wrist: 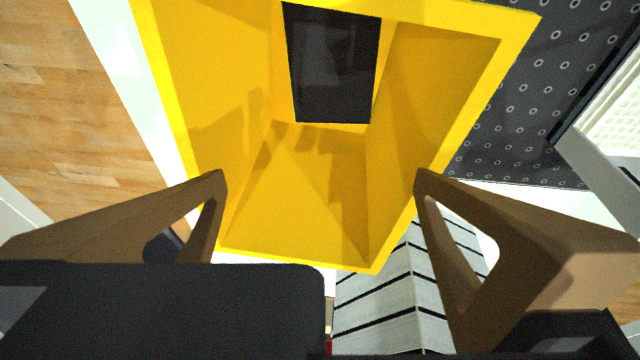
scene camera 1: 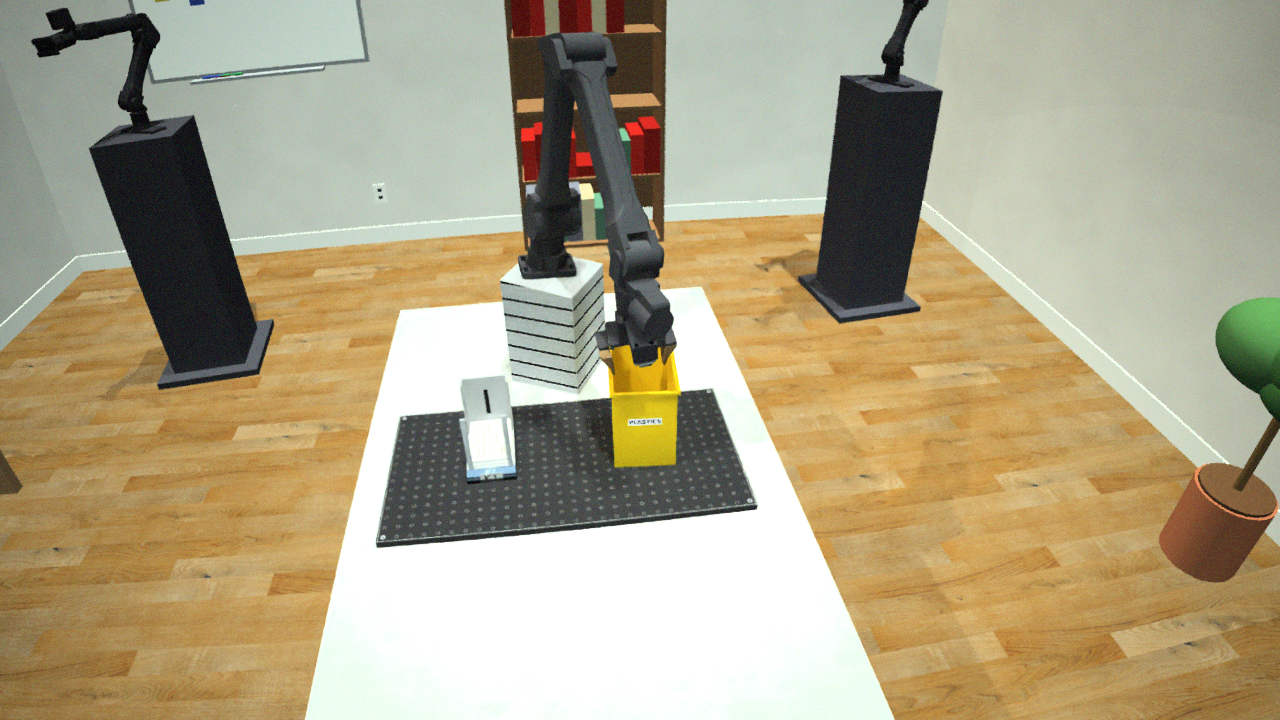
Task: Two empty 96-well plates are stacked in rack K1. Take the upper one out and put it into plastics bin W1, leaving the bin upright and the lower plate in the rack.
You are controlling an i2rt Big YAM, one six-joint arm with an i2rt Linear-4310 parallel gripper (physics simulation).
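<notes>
The yellow plastics bin W1 [scene camera 1: 644,445] [wrist: 517,31] stands upright on the right part of the black perforated board. In the wrist view a black plate [wrist: 334,70] lies deep inside the bin, showing a smooth dark face; I cannot tell exactly how it rests there. My gripper [scene camera 1: 639,356] [wrist: 320,179] is open and empty, pointing down over the bin's mouth, with its fingertips near the two long rims. Rack K1 [scene camera 1: 473,400] [wrist: 602,175] stands on the left part of the board with a white plate [scene camera 1: 487,440] [wrist: 617,112] in it.
The black board [scene camera 1: 554,501] [wrist: 530,125] lies on the white table [scene camera 1: 572,617]. The striped block [scene camera 1: 546,335] [wrist: 390,305] under my arm's base stands close behind the bin. The rack's upright back panel rises between the board's left part and that block.
</notes>
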